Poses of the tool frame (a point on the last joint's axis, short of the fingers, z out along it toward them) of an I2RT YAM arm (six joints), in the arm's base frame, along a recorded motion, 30 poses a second.
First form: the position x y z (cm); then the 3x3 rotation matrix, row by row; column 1 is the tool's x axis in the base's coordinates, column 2 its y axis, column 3 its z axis. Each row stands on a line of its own.
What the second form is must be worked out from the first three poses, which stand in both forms.
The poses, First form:
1:
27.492 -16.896 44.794
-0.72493 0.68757 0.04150
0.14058 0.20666 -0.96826
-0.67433 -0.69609 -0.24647
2:
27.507 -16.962 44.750
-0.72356 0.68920 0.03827
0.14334 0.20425 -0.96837
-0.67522 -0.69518 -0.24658
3:
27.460 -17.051 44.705
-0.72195 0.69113 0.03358
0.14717 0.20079 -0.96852
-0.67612 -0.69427 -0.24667
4:
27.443 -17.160 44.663
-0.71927 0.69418 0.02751
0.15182 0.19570 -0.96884
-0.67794 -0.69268 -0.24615
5:
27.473 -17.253 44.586
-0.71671 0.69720 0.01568
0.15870 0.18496 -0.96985
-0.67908 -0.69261 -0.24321
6:
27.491 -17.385 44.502
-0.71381 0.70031 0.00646
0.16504 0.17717 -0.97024
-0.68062 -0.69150 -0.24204
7:
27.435 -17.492 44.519
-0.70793 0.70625 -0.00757
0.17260 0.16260 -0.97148
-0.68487 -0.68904 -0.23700
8:
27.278 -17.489 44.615
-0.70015 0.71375 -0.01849
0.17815 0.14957 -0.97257
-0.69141 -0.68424 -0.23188
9:
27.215 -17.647 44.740
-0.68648 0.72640 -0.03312
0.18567 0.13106 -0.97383
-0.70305 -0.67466 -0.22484
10:
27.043 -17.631 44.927
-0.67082 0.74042 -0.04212
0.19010 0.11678 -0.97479
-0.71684 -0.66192 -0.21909
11:
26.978 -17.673 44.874
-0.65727 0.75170 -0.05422
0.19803 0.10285 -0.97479
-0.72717 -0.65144 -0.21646
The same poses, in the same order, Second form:
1: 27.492 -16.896 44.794 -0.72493 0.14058 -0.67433 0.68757 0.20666 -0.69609
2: 27.507 -16.962 44.750 -0.72356 0.14334 -0.67522 0.68920 0.20425 -0.69518
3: 27.460 -17.051 44.705 -0.72195 0.14717 -0.67612 0.69113 0.20079 -0.69427
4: 27.443 -17.160 44.663 -0.71927 0.15182 -0.67794 0.69418 0.19570 -0.69268
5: 27.473 -17.253 44.586 -0.71671 0.15870 -0.67908 0.69720 0.18496 -0.69261
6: 27.491 -17.385 44.502 -0.71381 0.16504 -0.68062 0.70031 0.17717 -0.69150
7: 27.435 -17.492 44.519 -0.70793 0.17260 -0.68487 0.70625 0.16260 -0.68904
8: 27.278 -17.489 44.615 -0.70015 0.17815 -0.69141 0.71375 0.14957 -0.68424
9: 27.215 -17.647 44.740 -0.68648 0.18567 -0.70305 0.72640 0.13106 -0.67466
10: 27.043 -17.631 44.927 -0.67082 0.19010 -0.71684 0.74042 0.11678 -0.66192
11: 26.978 -17.673 44.874 -0.65727 0.19803 -0.72717 0.75170 0.10285 -0.65144
